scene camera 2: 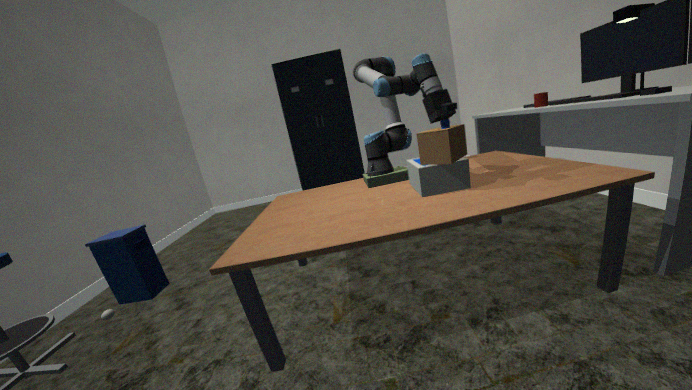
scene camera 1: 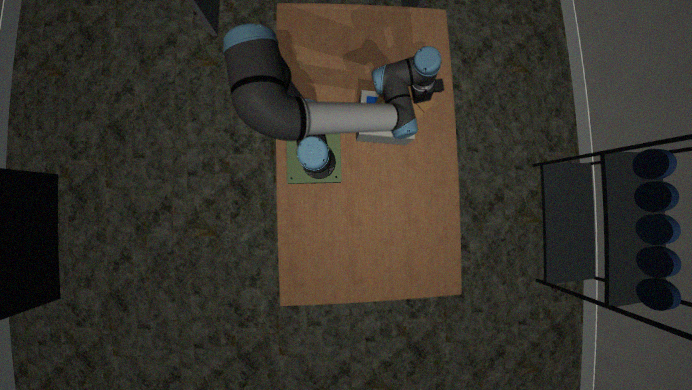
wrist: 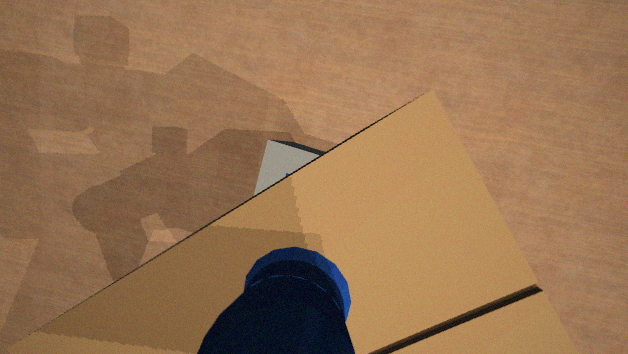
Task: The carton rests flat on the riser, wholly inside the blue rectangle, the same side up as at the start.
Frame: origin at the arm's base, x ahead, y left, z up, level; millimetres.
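Where they show: hand, tool point: (wrist: 294, 266); arm's base, link origin: (scene camera 2: 380, 173).
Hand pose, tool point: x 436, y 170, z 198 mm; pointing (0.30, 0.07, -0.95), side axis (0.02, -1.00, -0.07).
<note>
Things, the pixels of their top centre, and the offset from my tool point. Level surfaces: height alone.
- brown carton, top centre: (scene camera 1: 408, 95) (scene camera 2: 441, 128) 46 mm back, 1 mm left, 5 mm up
- grey riser, top centre: (wrist: 331, 290) (scene camera 2: 433, 159) (scene camera 1: 388, 114) 100 mm back, 18 mm right, 124 mm down
- blue rectangle, top centre: (scene camera 2: 433, 159) (scene camera 1: 388, 114) 100 mm back, 18 mm right, 124 mm down
- wooden table, surface height: 245 mm down
The brown carton (scene camera 2: 434, 146) (wrist: 400, 215) sits upright on the grey riser (scene camera 2: 446, 179) (wrist: 281, 162) (scene camera 1: 384, 136), turned at an angle to it. In scene camera 2 its bottom corner reaches the riser's near top edge. A strip of the blue rectangle (scene camera 2: 418, 161) (scene camera 1: 372, 99) shows beside the carton; the rest is covered, so whether the carton is wholly inside cannot be told. My suction cup (scene camera 2: 445, 123) (wrist: 297, 272) is at the carton's top face, tilted, with suction released; any small gap is not visible. In scene camera 1 the arm hides most of the carton.
The riser stands on the wooden table (scene camera 1: 370, 225) (scene camera 2: 320, 220), near the arm's green base plate (scene camera 1: 300, 177) (scene camera 2: 382, 180). A desk (scene camera 2: 600, 127) with a monitor and a red cup (scene camera 2: 540, 99) stands behind the table at the right. A blue bin (scene camera 2: 131, 267) stands on the floor.
</note>
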